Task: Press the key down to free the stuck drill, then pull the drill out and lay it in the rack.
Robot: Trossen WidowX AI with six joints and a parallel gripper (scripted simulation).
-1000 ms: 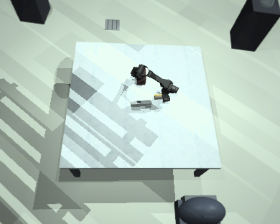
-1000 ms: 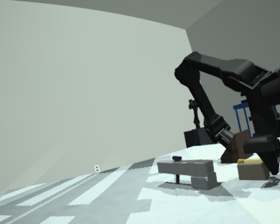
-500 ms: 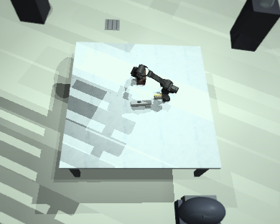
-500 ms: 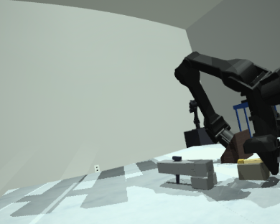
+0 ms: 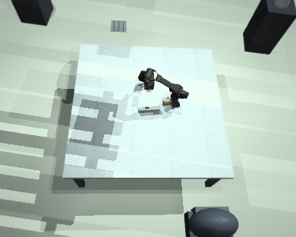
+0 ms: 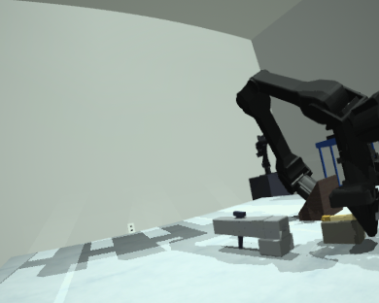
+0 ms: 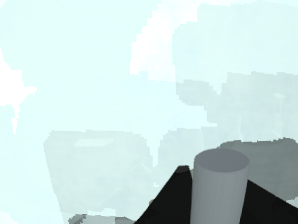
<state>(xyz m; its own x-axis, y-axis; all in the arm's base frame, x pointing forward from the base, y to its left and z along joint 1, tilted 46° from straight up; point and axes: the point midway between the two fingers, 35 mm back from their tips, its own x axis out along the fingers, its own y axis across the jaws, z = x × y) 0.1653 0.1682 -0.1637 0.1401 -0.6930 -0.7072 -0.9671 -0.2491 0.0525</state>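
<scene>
The drill is 40 mm to the right of my gripper tip, 30 mm above it and 10 mm ahead of it. From my gripper tip the other things lie so: grey block 200 mm to the right, 120 mm ahead, 30 mm above; then thin dark pin 230 mm to the right, 120 mm ahead, 40 mm above.
</scene>
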